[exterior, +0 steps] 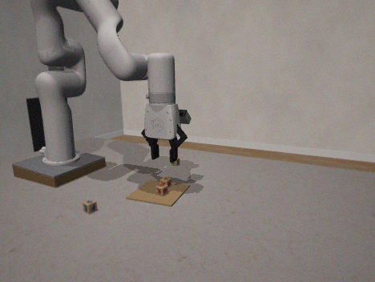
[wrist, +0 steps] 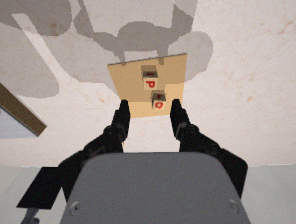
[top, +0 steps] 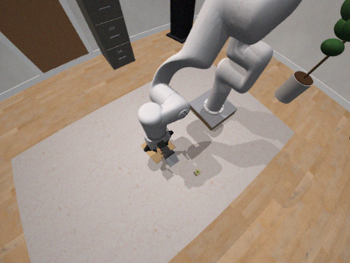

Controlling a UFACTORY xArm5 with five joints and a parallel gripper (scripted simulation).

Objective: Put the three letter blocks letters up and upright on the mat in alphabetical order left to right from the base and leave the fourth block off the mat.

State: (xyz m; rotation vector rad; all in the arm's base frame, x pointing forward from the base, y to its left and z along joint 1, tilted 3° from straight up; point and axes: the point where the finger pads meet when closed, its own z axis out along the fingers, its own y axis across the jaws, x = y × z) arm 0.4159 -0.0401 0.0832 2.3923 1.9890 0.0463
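Right now the tan mat is 40 mm to the right of my hand and 110 mm below it. The rest, counted from my hand: blue-lettered block: 130 mm behind, 190 mm to the right, 90 mm below.
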